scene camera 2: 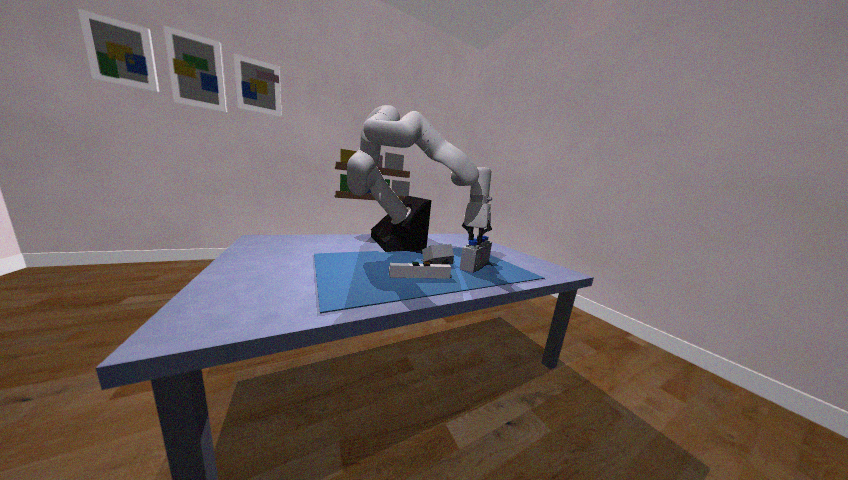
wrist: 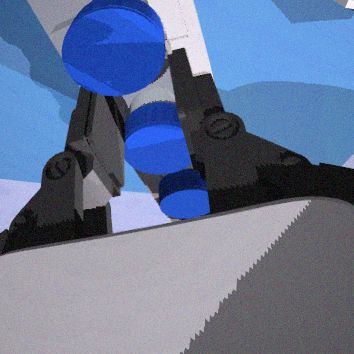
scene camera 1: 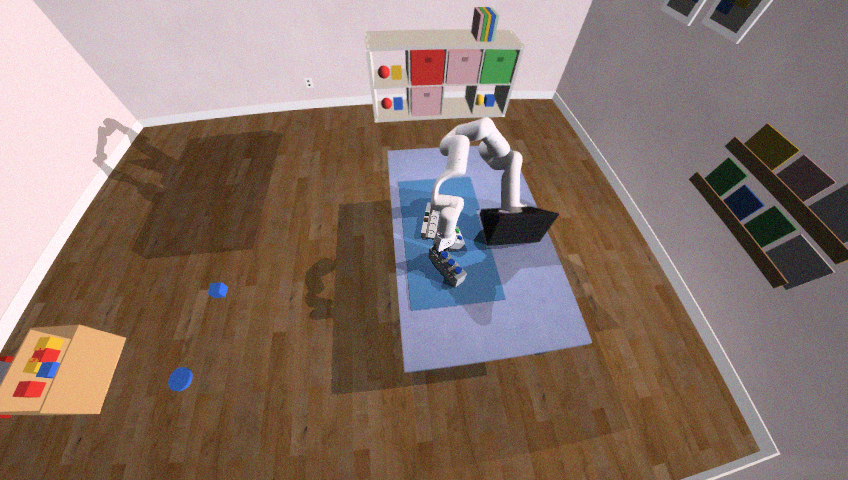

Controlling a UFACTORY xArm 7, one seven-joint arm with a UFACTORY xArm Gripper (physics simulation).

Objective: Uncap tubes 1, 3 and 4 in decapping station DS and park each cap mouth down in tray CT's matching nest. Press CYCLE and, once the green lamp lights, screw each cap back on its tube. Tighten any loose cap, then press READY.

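Where they show: gripper, fingertip midpoint: [scene camera 2: 474, 243] [wrist: 143, 87] [scene camera 1: 441, 252]; arm's base, origin of the base link: [scene camera 2: 401, 216] [scene camera 1: 509, 211].
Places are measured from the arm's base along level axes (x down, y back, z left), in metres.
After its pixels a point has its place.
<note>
Decapping station DS [scene camera 1: 456, 281] {x 0.086, y -0.386, z 0.279 m} [scene camera 2: 471, 260] {x 0.107, y -0.457, z 0.075 m} [wrist: 197, 30] {x 0.061, y -0.398, z 0.100 m} is a grey block holding a row of tubes with blue caps. My gripper [scene camera 2: 476, 236] {x 0.050, y -0.419, z 0.123 m} [wrist: 143, 87] {x 0.050, y -0.419, z 0.123 m} is down over the row, its black fingers shut on the second cap [wrist: 157, 150] {x 0.035, y -0.411, z 0.146 m} from the top of the wrist view. The finger on the right hides part of it. The largest cap [wrist: 113, 50] {x 0.034, y -0.429, z 0.096 m} is nearer the camera and covers a fingertip; another cap [wrist: 185, 202] {x 0.035, y -0.392, z 0.191 m} is beyond. Tray CT appears to be the long, low white box [scene camera 1: 432, 233] {x 0.148, y -0.415, z -0.057 m} [scene camera 2: 419, 271] {x 0.131, y -0.430, z -0.158 m}. The held tube's number cannot be read.
A grey sloped panel [scene camera 2: 437, 253] {x 0.103, y -0.345, z -0.013 m} stands behind the white box, partly hidden by the arm in scene camera 1; its lamp state is unclear. These stand on a blue mat [scene camera 1: 425, 297] {x 0.157, y -0.544, z 0.296 m} [scene camera 2: 351, 291] {x 0.156, y -0.438, z -0.400 m} on the table [scene camera 1: 493, 350] {x 0.159, y -0.308, z 0.621 m} [scene camera 2: 226, 309] {x 0.159, y -0.408, z -0.678 m}. The black arm base [scene camera 1: 516, 228] {x 0.001, y -0.012, z 0.110 m} [scene camera 2: 416, 228] {x 0.043, y -0.118, z 0.023 m} is behind.
</note>
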